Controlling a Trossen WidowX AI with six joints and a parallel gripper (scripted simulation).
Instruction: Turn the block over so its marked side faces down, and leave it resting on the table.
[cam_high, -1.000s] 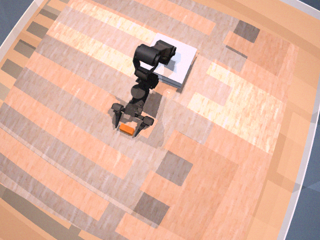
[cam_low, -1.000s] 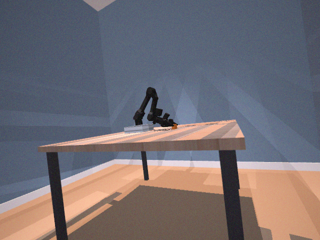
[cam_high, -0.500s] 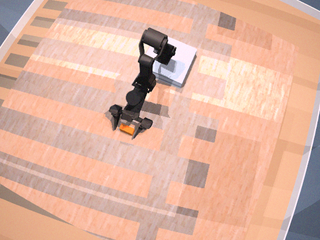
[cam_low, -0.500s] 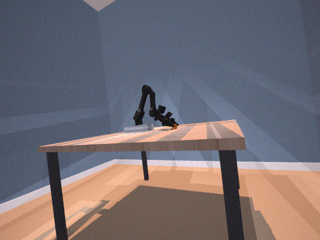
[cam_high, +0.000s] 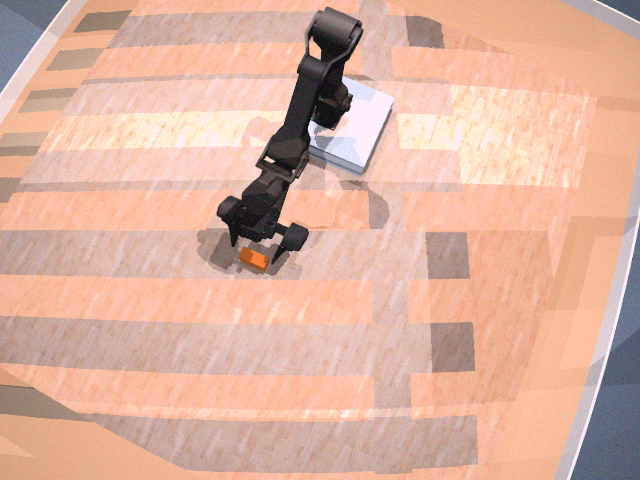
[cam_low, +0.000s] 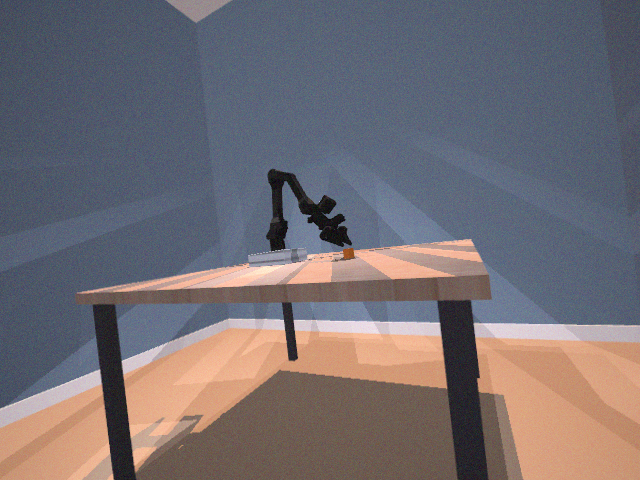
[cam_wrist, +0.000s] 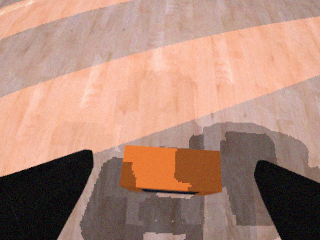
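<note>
The orange block lies 1 cm behind my gripper tip and 3 cm below it.
</note>
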